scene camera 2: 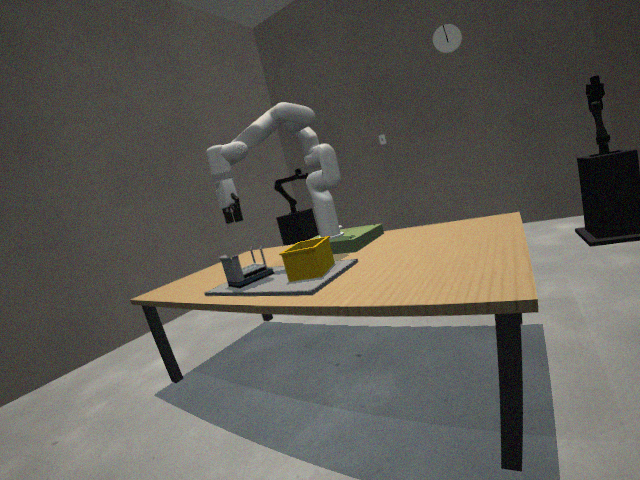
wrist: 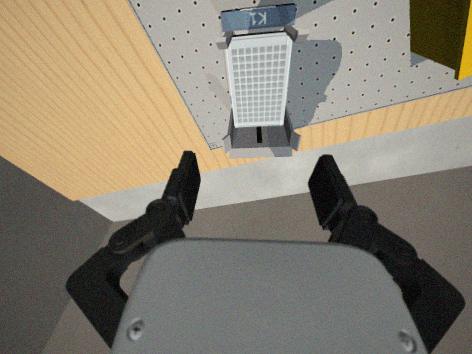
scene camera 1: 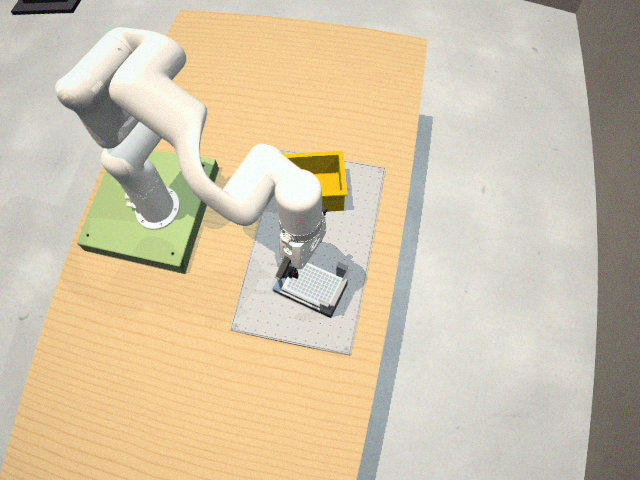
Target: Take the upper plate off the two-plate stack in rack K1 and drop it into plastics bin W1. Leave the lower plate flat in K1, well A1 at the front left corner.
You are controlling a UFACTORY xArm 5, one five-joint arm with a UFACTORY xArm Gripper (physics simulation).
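Frame: origin at the arm's base, x back, y left, z down, level; centimetres.
Seen in the pictures: gripper, fingertip midpoint: [scene camera 2: 234,222] [wrist: 255,167]; arm's base, link origin: [scene camera 2: 331,237] [scene camera 1: 157,208].
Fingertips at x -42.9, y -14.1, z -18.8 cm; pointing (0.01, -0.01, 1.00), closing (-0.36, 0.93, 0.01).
Note:
Pixels of each thing's top centre, then the offset from my fingertips to it. "*": a spot on its surface instead. Level surfaces: height alone.
- white gridded plate, top centre: [wrist: 258,89] [scene camera 1: 313,283] [scene camera 2: 245,268] dx -1.6, dy +0.5, dz +17.9 cm
- rack K1, top centre: [wrist: 260,106] [scene camera 1: 309,272] [scene camera 2: 242,250] dx -0.9, dy +0.7, dz +11.1 cm
- yellow plastics bin W1, top centre: [scene camera 1: 311,174] [scene camera 2: 305,244] dx +3.5, dy +27.1, dz +13.1 cm
- wooden table, surface height: dz +24.4 cm
- blue K1 label, surface spot: [wrist: 258,18] * dx +6.0, dy +2.7, dz +20.8 cm
A white gridded plate [scene camera 1: 314,285] [wrist: 260,82] lies on top in rack K1 [scene camera 2: 232,269] [wrist: 262,150], between its upright corner guides; it looks flat. The lower plate is hidden beneath it, and its well A1 cannot be made out. The yellow plastics bin W1 [scene camera 1: 333,201] [scene camera 2: 310,262] [wrist: 436,32] stands apart from the rack on the same board, partly behind the arm in scene view 1. My gripper [scene camera 2: 233,215] [wrist: 255,167] is open and empty, high above the rack. In the wrist view the plate lies beyond the fingertips, near the top, its long side running away from them.
The rack and bin stand on a grey perforated board [scene camera 1: 258,310] [scene camera 2: 268,289] [wrist: 360,65] on the wooden table [scene camera 1: 129,361] [scene camera 2: 439,268]. A blue K1 label [wrist: 258,18] is on the rack's far end. The arm stands on a green base [scene camera 1: 113,227] [scene camera 2: 364,237].

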